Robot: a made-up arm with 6 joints. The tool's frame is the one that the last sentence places.
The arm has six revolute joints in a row. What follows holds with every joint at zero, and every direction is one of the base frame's. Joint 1 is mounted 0.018 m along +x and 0.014 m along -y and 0.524 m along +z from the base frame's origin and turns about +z. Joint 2 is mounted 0.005 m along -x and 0.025 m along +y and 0.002 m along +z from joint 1 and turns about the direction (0, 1, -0.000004). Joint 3 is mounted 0.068 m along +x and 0.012 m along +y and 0.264 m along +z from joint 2 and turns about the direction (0, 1, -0.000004). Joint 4 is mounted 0.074 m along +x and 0.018 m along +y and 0.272 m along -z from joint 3 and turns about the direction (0, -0.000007, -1). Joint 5 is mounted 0.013 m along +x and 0.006 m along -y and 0.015 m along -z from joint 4 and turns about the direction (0, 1, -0.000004). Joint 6 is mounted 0.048 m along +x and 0.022 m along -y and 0.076 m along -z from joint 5 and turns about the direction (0, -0.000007, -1). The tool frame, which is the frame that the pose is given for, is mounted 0.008 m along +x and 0.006 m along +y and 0.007 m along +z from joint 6; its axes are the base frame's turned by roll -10.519, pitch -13.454 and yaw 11.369 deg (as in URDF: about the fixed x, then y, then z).
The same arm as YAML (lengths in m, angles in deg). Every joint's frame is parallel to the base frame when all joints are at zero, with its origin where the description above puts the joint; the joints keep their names.
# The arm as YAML. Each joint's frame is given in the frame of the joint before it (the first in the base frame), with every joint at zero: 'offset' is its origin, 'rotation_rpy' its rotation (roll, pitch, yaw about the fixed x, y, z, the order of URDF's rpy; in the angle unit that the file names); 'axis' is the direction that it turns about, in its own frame. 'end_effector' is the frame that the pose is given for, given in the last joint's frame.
length_unit: m
angle_unit: deg
chain:
  - id: joint 1
    offset: [0.018, -0.014, 0.524]
    rotation_rpy: [0.0, 0.0, 0.0]
    axis: [0.0, 0.0, 1.0]
  - id: joint 2
    offset: [-0.005, 0.025, 0.002]
    rotation_rpy: [0.0, 0.0, 0.0]
    axis: [0.0, 1.0, 0.0]
  - id: joint 3
    offset: [0.068, 0.012, 0.264]
    rotation_rpy: [0.0, 0.0, 0.0]
    axis: [0.0, 1.0, 0.0]
  - id: joint 4
    offset: [0.074, 0.018, -0.272]
    rotation_rpy: [0.0, 0.0, 0.0]
    axis: [0.0, 0.0, -1.0]
  - id: joint 5
    offset: [0.013, -0.006, -0.015]
    rotation_rpy: [0.0, 0.0, 0.0]
    axis: [0.0, 1.0, 0.0]
  - id: joint 6
    offset: [0.048, -0.022, -0.076]
    rotation_rpy: [0.0, 0.0, 0.0]
    axis: [0.0, 0.0, -1.0]
end_effector:
  offset: [0.008, 0.006, 0.007]
  rotation_rpy: [-10.52, -13.45, 11.37]

